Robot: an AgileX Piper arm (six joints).
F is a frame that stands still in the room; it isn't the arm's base.
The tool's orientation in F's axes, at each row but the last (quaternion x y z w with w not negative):
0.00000, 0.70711, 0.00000, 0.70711
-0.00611, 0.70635, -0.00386, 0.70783
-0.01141, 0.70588, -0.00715, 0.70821
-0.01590, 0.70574, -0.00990, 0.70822
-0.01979, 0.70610, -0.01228, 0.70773
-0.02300, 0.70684, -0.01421, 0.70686
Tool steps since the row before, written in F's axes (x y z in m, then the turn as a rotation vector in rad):
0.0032, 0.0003, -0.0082, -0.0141, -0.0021, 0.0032
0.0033, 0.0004, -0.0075, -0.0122, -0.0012, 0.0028
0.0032, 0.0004, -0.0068, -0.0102, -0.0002, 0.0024
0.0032, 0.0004, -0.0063, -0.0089, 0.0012, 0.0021
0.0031, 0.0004, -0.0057, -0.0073, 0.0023, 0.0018
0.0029, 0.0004, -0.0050, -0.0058, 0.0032, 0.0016
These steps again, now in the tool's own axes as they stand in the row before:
0.0082, 0.0003, 0.0032, -0.0032, -0.0021, -0.0141
0.0075, 0.0005, 0.0033, -0.0028, -0.0012, -0.0122
0.0068, 0.0006, 0.0032, -0.0024, -0.0002, -0.0102
0.0063, 0.0006, 0.0032, -0.0022, 0.0012, -0.0089
0.0057, 0.0006, 0.0031, -0.0019, 0.0023, -0.0073
0.0050, 0.0006, 0.0029, -0.0018, 0.0032, -0.0058

